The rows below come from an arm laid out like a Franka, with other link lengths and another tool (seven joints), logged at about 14 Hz.
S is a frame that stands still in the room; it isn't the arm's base.
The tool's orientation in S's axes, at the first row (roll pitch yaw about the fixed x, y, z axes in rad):
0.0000 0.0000 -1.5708
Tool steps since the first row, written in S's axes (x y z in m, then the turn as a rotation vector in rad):
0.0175 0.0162 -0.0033 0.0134 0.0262 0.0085
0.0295 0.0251 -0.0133 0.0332 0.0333 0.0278
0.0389 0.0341 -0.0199 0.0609 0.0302 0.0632
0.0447 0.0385 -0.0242 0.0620 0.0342 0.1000
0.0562 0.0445 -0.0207 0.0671 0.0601 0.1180
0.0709 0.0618 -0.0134 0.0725 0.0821 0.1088
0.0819 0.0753 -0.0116 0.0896 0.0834 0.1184
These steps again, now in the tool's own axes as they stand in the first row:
-0.0162 0.0175 -0.0033 -0.0262 0.0134 0.0085
-0.0251 0.0295 -0.0133 -0.0333 0.0332 0.0278
-0.0341 0.0389 -0.0199 -0.0302 0.0609 0.0632
-0.0385 0.0447 -0.0242 -0.0342 0.0620 0.1000
-0.0445 0.0562 -0.0207 -0.0601 0.0671 0.1180
-0.0618 0.0709 -0.0134 -0.0821 0.0725 0.1088
-0.0753 0.0819 -0.0116 -0.0834 0.0896 0.1184

